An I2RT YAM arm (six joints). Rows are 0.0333 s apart.
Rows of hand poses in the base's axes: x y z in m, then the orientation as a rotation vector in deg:
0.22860 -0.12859 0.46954 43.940 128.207 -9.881
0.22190 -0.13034 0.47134 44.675 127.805 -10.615
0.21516 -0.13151 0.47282 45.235 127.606 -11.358
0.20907 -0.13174 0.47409 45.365 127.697 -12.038
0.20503 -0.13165 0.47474 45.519 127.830 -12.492
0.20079 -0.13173 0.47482 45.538 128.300 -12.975
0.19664 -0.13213 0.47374 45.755 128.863 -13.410
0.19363 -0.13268 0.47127 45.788 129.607 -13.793
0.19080 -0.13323 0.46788 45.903 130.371 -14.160
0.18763 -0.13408 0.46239 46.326 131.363 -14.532
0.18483 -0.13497 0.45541 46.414 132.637 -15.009
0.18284 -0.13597 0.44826 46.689 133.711 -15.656
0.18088 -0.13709 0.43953 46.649 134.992 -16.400
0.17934 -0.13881 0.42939 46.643 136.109 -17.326
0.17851 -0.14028 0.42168 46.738 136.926 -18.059
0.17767 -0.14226 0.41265 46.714 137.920 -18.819
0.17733 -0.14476 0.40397 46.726 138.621 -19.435
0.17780 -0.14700 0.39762 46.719 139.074 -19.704
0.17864 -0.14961 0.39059 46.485 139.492 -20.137
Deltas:
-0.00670 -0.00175 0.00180 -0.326 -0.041 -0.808
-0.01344 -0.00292 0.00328 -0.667 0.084 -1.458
-0.01953 -0.00315 0.00455 -1.045 0.388 -1.734
-0.02357 -0.00306 0.00520 -1.252 0.670 -1.951
-0.02781 -0.00314 0.00528 -1.436 1.247 -2.017
-0.03196 -0.00354 0.00420 -1.487 1.930 -2.188
-0.03497 -0.00409 0.00173 -1.522 2.732 -2.182
-0.03780 -0.00464 -0.00166 -1.508 3.561 -2.224
-0.04097 -0.00549 -0.00715 -1.319 4.653 -2.436
-0.04377 -0.00638 -0.01413 -1.240 5.977 -2.396
-0.04576 -0.00738 -0.02128 -1.254 7.201 -2.570
-0.04772 -0.00850 -0.03001 -1.383 8.592 -2.521
-0.04926 -0.01022 -0.04015 -1.653 9.895 -2.578
-0.05009 -0.01169 -0.04786 -1.846 10.883 -2.703
-0.05093 -0.01367 -0.05689 -2.043 12.023 -2.724
-0.05127 -0.01617 -0.06557 -2.218 12.857 -2.781
-0.05080 -0.01841 -0.07192 -2.255 13.353 -2.771
-0.04996 -0.02102 -0.07895 -2.484 13.833 -2.664

